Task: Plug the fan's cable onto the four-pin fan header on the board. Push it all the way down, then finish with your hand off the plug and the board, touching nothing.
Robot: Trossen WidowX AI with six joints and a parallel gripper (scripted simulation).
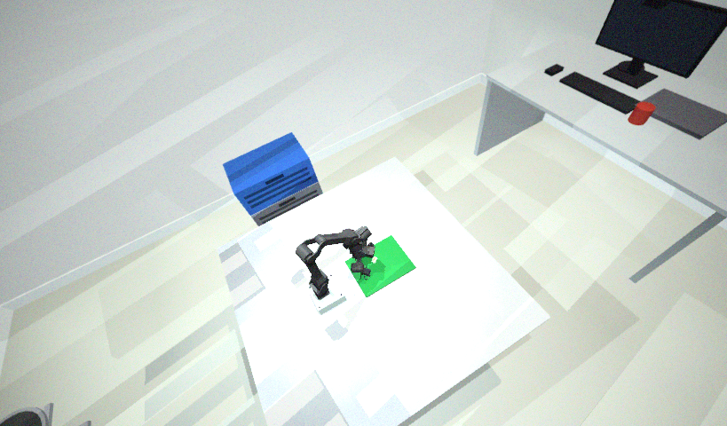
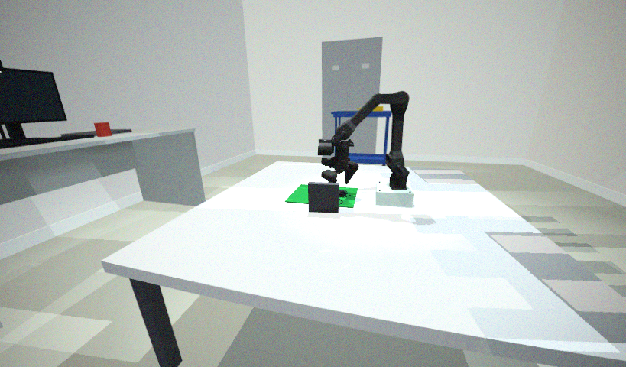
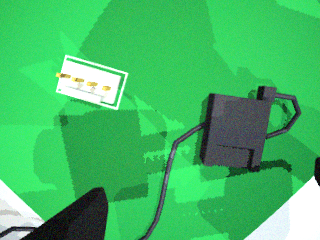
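The dark grey plug lies 10 mm behind my gripper tip, 30 mm to the right of it and 40 mm below it. Round my gripper tip: green board (80 mm ahead, 30 mm to the right, 70 mm below); black fan (60 mm ahead, 140 mm to the left, 10 mm above); four-pin fan header (70 mm ahead, 10 mm to the left, 50 mm below).
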